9 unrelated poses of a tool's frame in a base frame.
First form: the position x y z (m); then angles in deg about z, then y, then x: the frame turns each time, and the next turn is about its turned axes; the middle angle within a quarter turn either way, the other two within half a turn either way.
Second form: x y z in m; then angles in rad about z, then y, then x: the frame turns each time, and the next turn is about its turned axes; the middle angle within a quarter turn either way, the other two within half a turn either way. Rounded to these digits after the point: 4 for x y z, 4 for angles.
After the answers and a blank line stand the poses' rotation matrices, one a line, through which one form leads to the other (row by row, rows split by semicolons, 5 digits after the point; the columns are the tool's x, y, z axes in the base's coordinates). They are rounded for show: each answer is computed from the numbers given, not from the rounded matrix.
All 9 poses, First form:
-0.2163 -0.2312 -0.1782 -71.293 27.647 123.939
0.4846 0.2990 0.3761 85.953 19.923 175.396
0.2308 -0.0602 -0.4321 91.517 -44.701 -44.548
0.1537 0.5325 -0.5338 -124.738 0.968 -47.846
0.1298 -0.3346 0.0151 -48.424 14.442 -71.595
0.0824 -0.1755 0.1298 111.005 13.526 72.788
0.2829 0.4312 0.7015 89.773 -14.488 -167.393
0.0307 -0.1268 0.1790 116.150 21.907 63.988
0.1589 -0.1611 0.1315 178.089 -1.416 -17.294
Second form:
-0.2163 -0.2312 -0.1782 -1.2443 0.4825 2.1631
0.4846 0.2990 0.3761 1.5002 0.3477 3.0612
0.2308 -0.0602 -0.4321 1.5973 -0.7802 -0.7775
0.1537 0.5325 -0.5338 -2.1771 0.0169 -0.8351
0.1298 -0.3346 0.0151 -0.8452 0.2521 -1.2496
0.0824 -0.1755 0.1298 1.9374 0.2361 1.2704
0.2829 0.4312 0.7015 1.5668 -0.2529 -2.9216
0.0307 -0.1268 0.1790 2.0272 0.3823 1.1168
0.1589 -0.1611 0.1315 3.1082 -0.0247 -0.3018

0.28411 -0.40534 -0.86889; -0.83903 -0.54370 -0.02070; -0.46402 0.73491 -0.49456
0.06635 0.99622 0.05610; 0.93781 -0.04306 -0.34448; -0.34076 0.07546 -0.93712
-0.01882 -0.72548 -0.68799; 0.71054 0.47441 -0.51969; 0.70341 -0.49862 0.50655
-0.56974 0.55865 0.60275; -0.82165 -0.37213 -0.43175; -0.01689 -0.74124 0.67103
0.64264 0.07915 0.76207; -0.72444 0.38655 0.57076; -0.24940 -0.91887 0.30575
-0.34851 -0.35633 0.86693; 0.90766 0.10250 0.40701; -0.23389 0.92872 0.28770
0.00384 0.97610 -0.21729; 0.96819 0.05074 0.24501; 0.25018 -0.21132 -0.94486
-0.40890 -0.54145 0.73460; 0.83283 0.10770 0.54296; -0.37310 0.83381 0.40689
-0.99914 -0.03918 0.01367; 0.03334 -0.95402 -0.29790; 0.02471 -0.29718 0.95450

